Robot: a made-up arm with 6 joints. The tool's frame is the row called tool. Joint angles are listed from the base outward.
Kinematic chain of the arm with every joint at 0, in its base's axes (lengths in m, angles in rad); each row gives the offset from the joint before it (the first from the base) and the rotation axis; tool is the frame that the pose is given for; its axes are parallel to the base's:
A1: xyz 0 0 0.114 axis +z
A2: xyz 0 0.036 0 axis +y
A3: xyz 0 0 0.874 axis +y
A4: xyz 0 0 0.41 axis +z
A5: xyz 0 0 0 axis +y
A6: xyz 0 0 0.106 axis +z
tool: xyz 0 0 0
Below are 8 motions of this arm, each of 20 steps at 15 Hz.
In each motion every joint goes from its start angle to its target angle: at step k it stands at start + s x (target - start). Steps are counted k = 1, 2, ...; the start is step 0. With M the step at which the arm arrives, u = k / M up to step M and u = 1 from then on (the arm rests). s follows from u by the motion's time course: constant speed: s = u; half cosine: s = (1 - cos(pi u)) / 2; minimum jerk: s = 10 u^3 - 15 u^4 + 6 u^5.
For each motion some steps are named. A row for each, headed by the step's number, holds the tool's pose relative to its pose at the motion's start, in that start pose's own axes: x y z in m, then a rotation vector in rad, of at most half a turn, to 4 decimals.
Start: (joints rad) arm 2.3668 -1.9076 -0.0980 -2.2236 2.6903 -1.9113
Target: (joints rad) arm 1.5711 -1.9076 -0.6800 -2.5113 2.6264 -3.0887
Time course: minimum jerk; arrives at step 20
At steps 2, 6, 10, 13, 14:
2: 0.0041 0.0062 -0.0020 0.0047 -0.0059 -0.0071
6: 0.0786 0.1192 -0.0283 0.0949 -0.1068 -0.1394
10: 0.2428 0.3612 -0.0191 0.3272 -0.2896 -0.4523
13: 0.3656 0.5338 0.0479 0.5419 -0.3925 -0.7172
14: 0.3970 0.5765 0.0743 0.6050 -0.4137 -0.7915

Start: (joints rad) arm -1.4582 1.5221 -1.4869 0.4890 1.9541 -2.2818
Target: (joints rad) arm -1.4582 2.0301 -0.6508 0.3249 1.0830 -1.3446
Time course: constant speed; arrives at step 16
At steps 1, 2, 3, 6, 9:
1: 0.0014 0.0238 0.0406 -0.0129 -0.0157 0.0988
2: 0.0004 0.0497 0.0813 -0.0286 -0.0290 0.1969
3: -0.0029 0.0778 0.1219 -0.0469 -0.0398 0.2943
6: -0.0285 0.1736 0.2410 -0.1156 -0.0568 0.5799
9: -0.0788 0.2848 0.3508 -0.2016 -0.0494 0.8525

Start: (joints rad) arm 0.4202 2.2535 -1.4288 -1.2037 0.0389 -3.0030
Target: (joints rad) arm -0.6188 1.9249 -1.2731 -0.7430 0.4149 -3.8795
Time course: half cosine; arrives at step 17
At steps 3, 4, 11, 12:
3: -0.0697 0.0496 0.0234 -0.0421 -0.0719 -0.0825
4: -0.1205 0.0896 0.0372 -0.0714 -0.1259 -0.1435
11: -0.5531 0.6487 0.0001 -0.2851 -0.7279 -0.7556
12: -0.5878 0.7346 -0.0285 -0.3001 -0.8111 -0.8289

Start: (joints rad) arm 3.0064 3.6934 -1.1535 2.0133 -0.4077 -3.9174
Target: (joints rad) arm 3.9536 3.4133 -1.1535 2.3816 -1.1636 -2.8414
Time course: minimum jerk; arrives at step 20
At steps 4, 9, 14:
4: 0.0122 -0.0106 0.0132 0.0021 0.0134 0.0412
9: 0.0521 -0.0940 0.0752 0.0321 0.0754 0.2959
14: 0.0222 -0.2053 0.0989 0.0848 0.1101 0.6074

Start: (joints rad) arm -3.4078 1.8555 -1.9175 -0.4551 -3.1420 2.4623
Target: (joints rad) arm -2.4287 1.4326 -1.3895 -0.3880 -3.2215 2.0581
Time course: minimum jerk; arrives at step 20
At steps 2, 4, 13, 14, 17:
2: 0.0026 -0.0064 -0.0030 0.0003 -0.0002 -0.0124
4: 0.0162 -0.0442 -0.0204 0.0019 -0.0015 -0.0839
13: -0.0410 -0.6154 -0.2916 0.0198 -0.0075 -1.1092
14: -0.0732 -0.6673 -0.3209 0.0210 -0.0069 -1.2139
17: -0.1456 -0.7572 -0.3767 0.0232 -0.0052 -1.4121

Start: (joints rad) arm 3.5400 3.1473 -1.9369 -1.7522 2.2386 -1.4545
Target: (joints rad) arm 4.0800 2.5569 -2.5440 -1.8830 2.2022 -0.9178
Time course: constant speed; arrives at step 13
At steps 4, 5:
4: 0.0849 -0.0778 -0.1174 0.0215 -0.2872 0.4417
5: 0.1103 -0.0897 -0.1437 0.0115 -0.3647 0.5454

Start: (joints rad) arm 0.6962 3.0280 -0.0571 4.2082 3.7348 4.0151
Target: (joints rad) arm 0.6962 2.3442 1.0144 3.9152 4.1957 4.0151
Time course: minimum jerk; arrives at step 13
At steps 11, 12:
11: 0.4177 0.0368 0.0424 -0.1647 -0.1362 0.4123
12: 0.4284 0.0346 0.0483 -0.1660 -0.1409 0.4220

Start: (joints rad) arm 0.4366 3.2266 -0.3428 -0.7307 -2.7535 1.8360
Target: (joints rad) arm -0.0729 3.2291 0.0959 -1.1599 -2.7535 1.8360
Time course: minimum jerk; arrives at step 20
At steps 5, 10, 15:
5: 0.0102 0.0053 -0.0051 0.0342 -0.0333 0.0021
10: 0.0555 0.0170 -0.0148 0.1309 -0.1828 0.0162
15: 0.1049 0.0122 -0.0083 0.1670 -0.3552 0.0369

